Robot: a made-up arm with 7 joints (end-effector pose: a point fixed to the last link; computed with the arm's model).
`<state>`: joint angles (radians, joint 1 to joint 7).
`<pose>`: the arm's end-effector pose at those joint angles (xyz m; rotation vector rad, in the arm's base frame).
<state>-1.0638 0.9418 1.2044 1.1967 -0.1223 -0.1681 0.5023</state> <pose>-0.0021 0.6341 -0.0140 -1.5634 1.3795 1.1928</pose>
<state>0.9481 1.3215 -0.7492 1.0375 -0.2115 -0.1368 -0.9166</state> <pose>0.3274 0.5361 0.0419 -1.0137 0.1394 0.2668</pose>
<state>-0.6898 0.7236 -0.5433 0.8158 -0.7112 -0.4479 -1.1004</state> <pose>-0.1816 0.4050 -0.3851 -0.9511 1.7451 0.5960</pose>
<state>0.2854 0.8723 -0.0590 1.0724 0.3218 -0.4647 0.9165</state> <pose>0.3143 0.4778 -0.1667 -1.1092 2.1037 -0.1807</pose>
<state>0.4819 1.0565 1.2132 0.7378 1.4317 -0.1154 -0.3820</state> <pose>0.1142 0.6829 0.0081 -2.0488 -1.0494 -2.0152</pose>
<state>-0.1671 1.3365 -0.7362 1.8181 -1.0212 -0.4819 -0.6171</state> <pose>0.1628 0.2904 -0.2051 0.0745 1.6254 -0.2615</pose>
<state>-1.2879 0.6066 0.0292 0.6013 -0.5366 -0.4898 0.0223</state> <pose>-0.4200 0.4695 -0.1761 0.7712 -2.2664 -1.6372</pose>
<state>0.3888 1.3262 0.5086 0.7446 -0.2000 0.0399 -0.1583</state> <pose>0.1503 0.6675 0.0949 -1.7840 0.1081 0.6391</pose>
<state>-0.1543 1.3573 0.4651 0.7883 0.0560 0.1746 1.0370</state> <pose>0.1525 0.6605 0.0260 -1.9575 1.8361 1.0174</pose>
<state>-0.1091 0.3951 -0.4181 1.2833 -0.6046 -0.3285 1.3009</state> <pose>0.1996 0.1891 -0.3683 0.2301 2.9966 0.4308</pose>
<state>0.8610 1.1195 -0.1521 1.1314 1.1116 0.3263 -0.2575</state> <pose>0.3476 0.5016 0.1063 -2.4383 0.7858 -0.6652</pose>
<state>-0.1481 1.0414 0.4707 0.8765 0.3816 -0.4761 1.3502</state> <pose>0.1438 0.6238 -0.1331 -1.2898 2.2953 0.1332</pose>
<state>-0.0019 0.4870 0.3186 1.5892 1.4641 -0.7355 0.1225</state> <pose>0.2865 0.3404 -0.1676 -1.9953 0.3138 -1.9154</pose>
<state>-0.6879 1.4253 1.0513 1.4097 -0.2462 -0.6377 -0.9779</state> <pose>0.2302 0.5235 0.1538 -0.7155 0.1871 -0.2915</pose>
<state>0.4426 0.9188 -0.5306 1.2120 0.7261 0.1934 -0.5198</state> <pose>0.3578 0.3718 -0.1762 -2.2407 1.0602 0.2344</pose>
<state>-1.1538 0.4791 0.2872 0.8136 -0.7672 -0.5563 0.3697</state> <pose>-0.3391 0.4433 -0.2641 0.7648 -2.4668 -1.3276</pose>
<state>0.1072 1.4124 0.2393 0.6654 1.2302 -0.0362 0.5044</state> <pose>0.1510 0.6720 0.0229 -2.2688 0.9932 -0.4489</pose>
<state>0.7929 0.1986 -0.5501 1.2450 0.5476 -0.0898 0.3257</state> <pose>0.4723 0.0694 -0.0852 -1.2770 2.0881 -1.1443</pose>
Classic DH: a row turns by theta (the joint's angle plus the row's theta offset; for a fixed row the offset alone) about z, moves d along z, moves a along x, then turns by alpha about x. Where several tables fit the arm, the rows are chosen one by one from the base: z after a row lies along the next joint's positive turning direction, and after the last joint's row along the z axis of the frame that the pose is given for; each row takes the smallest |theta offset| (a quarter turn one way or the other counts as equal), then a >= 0, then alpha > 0; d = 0 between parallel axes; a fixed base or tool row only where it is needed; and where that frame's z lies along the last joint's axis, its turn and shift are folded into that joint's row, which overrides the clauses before.
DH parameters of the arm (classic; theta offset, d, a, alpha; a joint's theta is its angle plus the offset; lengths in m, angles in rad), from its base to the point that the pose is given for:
base (fixed): 0 0.08 -0.006 1.5708
joint 1: -1.5708 -0.124 0.029 -1.5708
joint 2: 1.5708 -0.021 0.026 -1.5708
joint 3: 1.5708 -0.274 0.009 -1.5708
joint 4: 0 0.015 0.015 1.5708
joint 5: 0 -0.341 0.018 1.5708
joint 6: 1.5708 0.008 0.012 1.5708
joint 7: 1.3491 -0.0007 0.0007 -0.5927
tool (fixed): 3.0433 -0.0052 0 0

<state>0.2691 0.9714 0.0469 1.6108 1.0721 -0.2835 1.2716</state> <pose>0.3305 0.3756 -0.0149 -0.5009 2.2000 -1.0671</pose>
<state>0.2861 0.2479 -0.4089 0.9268 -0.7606 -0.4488 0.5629</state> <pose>0.3314 0.1822 -0.3600 -0.4270 2.3295 0.2189</pose>
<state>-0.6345 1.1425 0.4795 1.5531 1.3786 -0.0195 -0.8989</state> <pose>0.2024 0.4613 -0.0977 -2.7437 0.2062 0.0396</pose>
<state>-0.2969 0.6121 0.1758 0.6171 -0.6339 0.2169 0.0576</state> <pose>-0.0013 0.4839 -0.3923 -1.4736 1.5630 1.8882</pose>
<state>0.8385 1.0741 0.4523 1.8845 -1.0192 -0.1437 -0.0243</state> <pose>0.1461 0.3670 0.2834 -0.6088 -0.3029 0.3517</pose>
